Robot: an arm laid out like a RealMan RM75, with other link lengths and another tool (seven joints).
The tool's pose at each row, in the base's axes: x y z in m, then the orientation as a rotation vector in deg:
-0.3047, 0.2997, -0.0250, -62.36, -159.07, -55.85
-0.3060, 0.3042, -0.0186, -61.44, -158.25, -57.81
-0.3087, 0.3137, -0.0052, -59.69, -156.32, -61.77
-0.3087, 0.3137, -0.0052, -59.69, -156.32, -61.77
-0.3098, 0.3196, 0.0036, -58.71, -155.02, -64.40
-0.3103, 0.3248, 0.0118, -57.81, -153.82, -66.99
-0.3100, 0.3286, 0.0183, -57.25, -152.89, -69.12
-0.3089, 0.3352, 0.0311, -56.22, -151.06, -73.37
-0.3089, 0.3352, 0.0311, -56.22, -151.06, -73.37
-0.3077, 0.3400, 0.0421, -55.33, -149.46, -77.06
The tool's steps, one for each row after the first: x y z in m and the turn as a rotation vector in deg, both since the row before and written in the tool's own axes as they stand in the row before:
0.0051, 0.0053, -0.0030, -1.12, 0.99, -0.21
0.0109, 0.0112, -0.0057, -2.31, 2.09, -0.27
0.0000, 0.0000, 0.0000, 0.00, 0.00, 0.00
0.0065, 0.0078, -0.0033, -1.59, 1.26, -0.12
0.0055, 0.0075, -0.0028, -1.60, 1.10, -0.15
0.0037, 0.0062, -0.0020, -1.36, 0.74, -0.09
0.0064, 0.0123, -0.0041, -2.76, 1.34, -0.18
0.0000, 0.0000, 0.0000, 0.00, 0.00, 0.00
0.0049, 0.0105, -0.0035, -2.43, 1.08, -0.19

